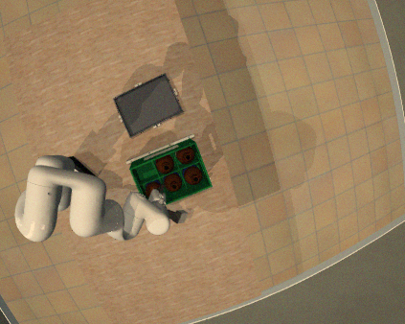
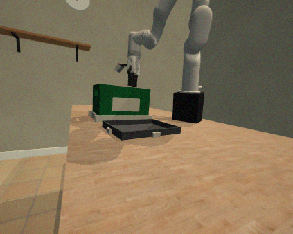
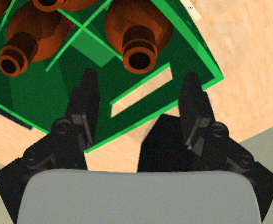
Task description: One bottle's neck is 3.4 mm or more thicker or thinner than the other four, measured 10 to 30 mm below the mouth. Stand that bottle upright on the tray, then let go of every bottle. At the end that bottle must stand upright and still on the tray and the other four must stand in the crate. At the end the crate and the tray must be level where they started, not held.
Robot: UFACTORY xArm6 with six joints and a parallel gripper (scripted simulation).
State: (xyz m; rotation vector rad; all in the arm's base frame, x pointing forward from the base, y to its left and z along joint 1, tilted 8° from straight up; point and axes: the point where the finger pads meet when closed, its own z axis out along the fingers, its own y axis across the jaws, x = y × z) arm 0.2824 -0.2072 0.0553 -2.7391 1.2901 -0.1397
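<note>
Right now my hand is 90 mm short of the green crate, 40 mm to the right of it and 120 mm above it. Round my hand: brown bottle 90 mm ahead, 80 mm to the left, 120 mm below; tray 130 mm ahead, 330 mm to the left, 190 mm below.
</note>
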